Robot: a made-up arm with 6 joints. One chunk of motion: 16 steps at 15 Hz.
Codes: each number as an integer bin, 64 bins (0 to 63) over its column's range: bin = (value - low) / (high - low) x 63, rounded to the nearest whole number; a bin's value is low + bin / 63 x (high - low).
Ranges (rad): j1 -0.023..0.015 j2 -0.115..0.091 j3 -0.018..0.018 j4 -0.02..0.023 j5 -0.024..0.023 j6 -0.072..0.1
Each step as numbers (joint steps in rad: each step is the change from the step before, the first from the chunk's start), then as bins.
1 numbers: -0.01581 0.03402 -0.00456 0.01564 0.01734 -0.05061
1 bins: 12 46 24 52 55 8
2 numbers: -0.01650 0.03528 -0.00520 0.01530 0.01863 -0.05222
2 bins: 11 46 22 52 57 7
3 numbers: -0.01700 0.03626 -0.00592 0.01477 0.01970 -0.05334
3 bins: 10 46 21 51 59 7
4 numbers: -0.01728 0.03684 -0.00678 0.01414 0.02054 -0.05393
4 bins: 9 46 20 50 60 7
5 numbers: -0.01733 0.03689 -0.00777 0.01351 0.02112 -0.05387
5 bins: 9 46 18 49 60 7
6 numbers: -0.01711 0.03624 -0.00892 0.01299 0.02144 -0.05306
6 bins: 10 46 16 48 61 7
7 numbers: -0.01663 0.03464 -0.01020 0.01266 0.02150 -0.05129
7 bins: 11 46 14 48 61 8
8 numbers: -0.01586 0.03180 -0.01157 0.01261 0.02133 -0.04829
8 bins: 12 45 11 48 61 9
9 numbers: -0.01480 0.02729 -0.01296 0.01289 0.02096 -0.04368
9 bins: 14 44 9 48 60 10
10 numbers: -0.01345 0.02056 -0.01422 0.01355 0.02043 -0.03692
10 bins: 16 41 7 49 60 13
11 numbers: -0.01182 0.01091 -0.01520 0.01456 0.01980 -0.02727
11 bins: 19 39 5 51 59 16
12 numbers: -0.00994 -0.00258 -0.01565 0.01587 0.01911 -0.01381
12 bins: 22 34 4 53 58 21
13 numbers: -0.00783 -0.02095 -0.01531 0.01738 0.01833 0.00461
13 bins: 25 29 5 55 57 28
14 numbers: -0.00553 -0.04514 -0.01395 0.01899 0.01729 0.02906
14 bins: 29 21 7 57 55 37
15 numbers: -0.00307 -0.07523 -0.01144 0.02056 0.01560 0.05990
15 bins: 33 12 11 59 53 48
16 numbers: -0.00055 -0.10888 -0.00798 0.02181 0.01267 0.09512
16 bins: 37 2 18 61 49 61
